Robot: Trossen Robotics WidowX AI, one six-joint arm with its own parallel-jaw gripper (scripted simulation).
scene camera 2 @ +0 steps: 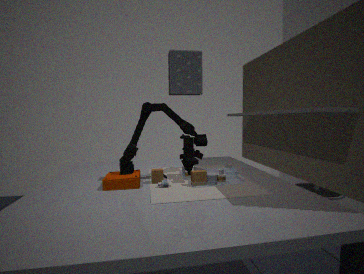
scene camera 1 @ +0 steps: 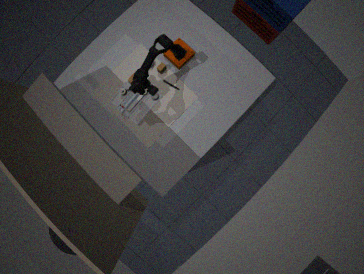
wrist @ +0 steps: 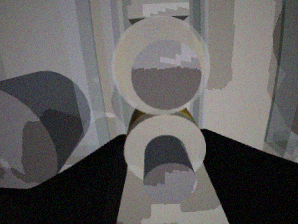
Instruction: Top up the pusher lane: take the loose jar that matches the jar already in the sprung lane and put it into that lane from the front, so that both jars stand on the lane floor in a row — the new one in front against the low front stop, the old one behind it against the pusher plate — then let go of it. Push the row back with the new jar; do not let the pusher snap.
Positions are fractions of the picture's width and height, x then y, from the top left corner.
Labels:
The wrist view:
my gripper: 0.55, 0.62
pale jar: 0.56, 0.68

